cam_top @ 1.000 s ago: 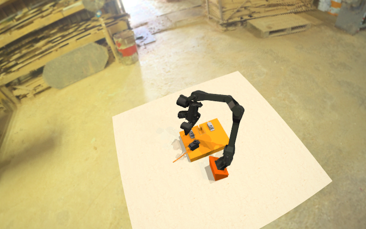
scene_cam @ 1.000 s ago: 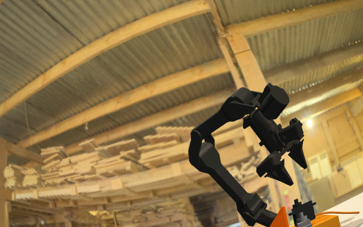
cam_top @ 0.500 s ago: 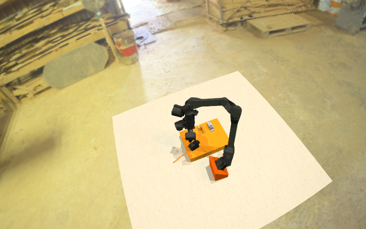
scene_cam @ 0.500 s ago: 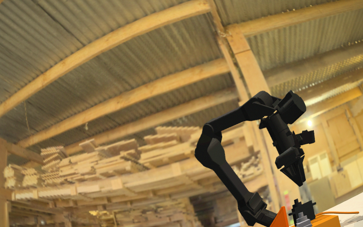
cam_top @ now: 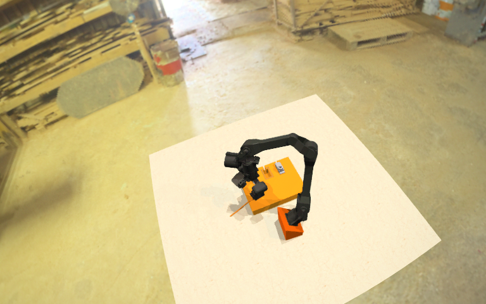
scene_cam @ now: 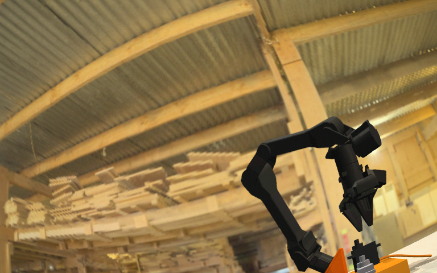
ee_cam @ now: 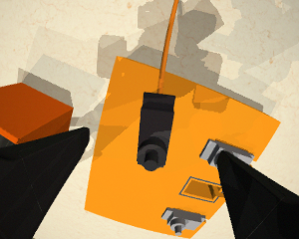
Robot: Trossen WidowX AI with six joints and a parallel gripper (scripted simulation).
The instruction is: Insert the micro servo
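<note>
The orange deck is 20 mm ahead of my gripper tip, 110 mm to the right of it and 120 mm below it.
</note>
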